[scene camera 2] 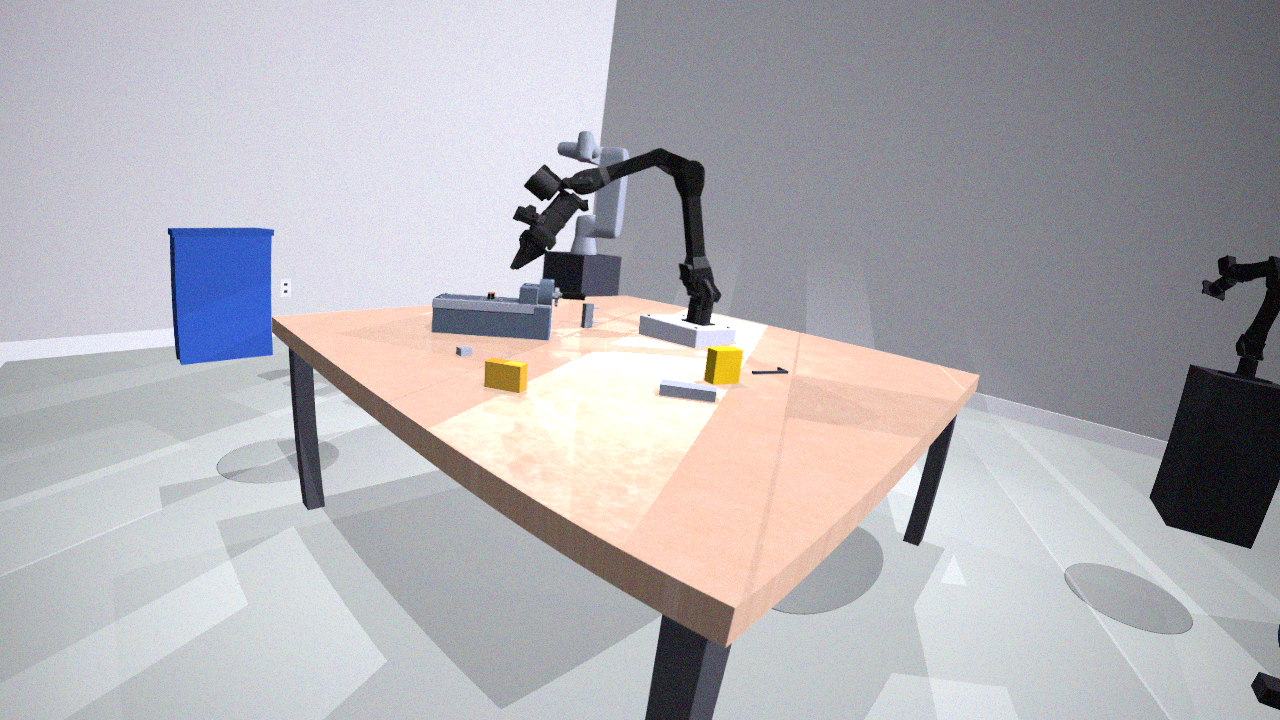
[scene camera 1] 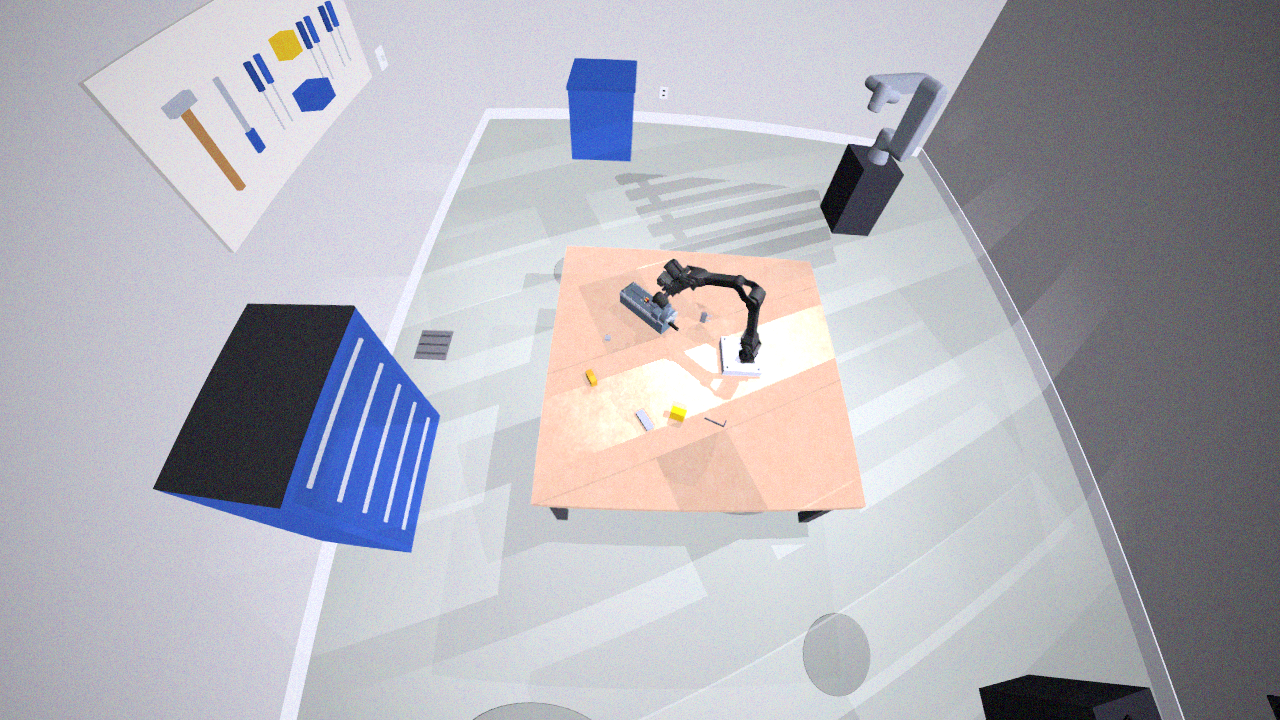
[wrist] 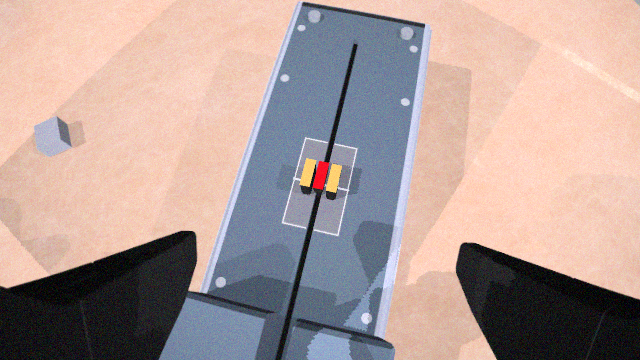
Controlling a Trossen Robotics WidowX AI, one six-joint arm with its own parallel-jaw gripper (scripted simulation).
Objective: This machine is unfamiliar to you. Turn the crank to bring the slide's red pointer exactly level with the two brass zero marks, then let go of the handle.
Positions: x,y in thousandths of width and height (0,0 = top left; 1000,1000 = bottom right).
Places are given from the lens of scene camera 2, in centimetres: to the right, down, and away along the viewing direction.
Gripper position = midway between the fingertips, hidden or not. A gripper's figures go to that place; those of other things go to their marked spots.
my gripper (scene camera 2: 401,373): -28, -20, 123
grey bar (scene camera 2: 529,541): 6, 4, 88
